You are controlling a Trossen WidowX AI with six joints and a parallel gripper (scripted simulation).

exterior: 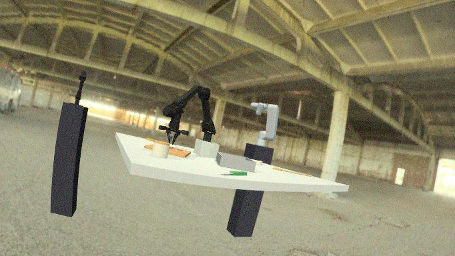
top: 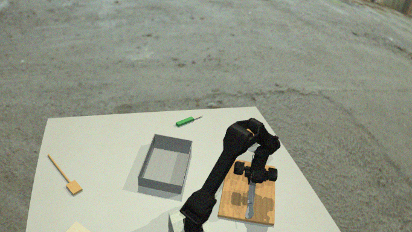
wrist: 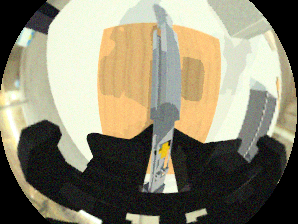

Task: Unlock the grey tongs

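Now: the wooden board 4 cm below my gripper tip. The rest, counted from my gripper tip: tan-lidded jar: 34 cm ahead, 11 cm to the right, 1 cm below; then green-handled tool: 54 cm ahead, 19 cm to the left, 4 cm below; then grey roasting tin: 17 cm ahead, 35 cm to the left, 2 cm below.
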